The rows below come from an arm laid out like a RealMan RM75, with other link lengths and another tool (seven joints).
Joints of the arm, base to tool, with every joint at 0 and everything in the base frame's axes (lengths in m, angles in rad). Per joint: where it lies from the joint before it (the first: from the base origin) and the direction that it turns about. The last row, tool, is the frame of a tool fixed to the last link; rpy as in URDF.
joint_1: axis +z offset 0 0 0.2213
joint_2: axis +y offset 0 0 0
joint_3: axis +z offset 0 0 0.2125
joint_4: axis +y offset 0 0 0
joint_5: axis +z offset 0 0 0.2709
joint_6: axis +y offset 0 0 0
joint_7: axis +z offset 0 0 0.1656
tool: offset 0.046 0.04 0.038 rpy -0.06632 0 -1.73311
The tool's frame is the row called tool.
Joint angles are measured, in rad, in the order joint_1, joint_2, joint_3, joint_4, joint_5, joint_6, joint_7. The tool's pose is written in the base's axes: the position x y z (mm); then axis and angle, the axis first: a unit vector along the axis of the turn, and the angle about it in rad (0 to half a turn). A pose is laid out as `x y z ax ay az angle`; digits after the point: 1 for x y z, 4 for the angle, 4 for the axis.
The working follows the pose.
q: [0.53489 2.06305 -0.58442 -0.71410 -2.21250 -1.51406 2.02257]
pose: 266.0 330.0 -47.9 -0.9501 -0.3100 0.0339 2.7593
Where each joint sits with the arm in this pose, in the base's axes (m; each line is computed from the numbers above, not from the rounded line before):
joint_1: 0.0000 0.0000 0.2213
joint_2: 0.0000 0.0000 0.2213
joint_3: 0.1611 0.0955 0.1209
joint_4: 0.1611 0.0955 0.1209
joint_5: 0.3266 0.3073 0.1545
joint_6: 0.3266 0.3073 0.1545
joint_7: 0.2911 0.3707 0.0057
the tool: 0.2660 0.3300 -0.0479

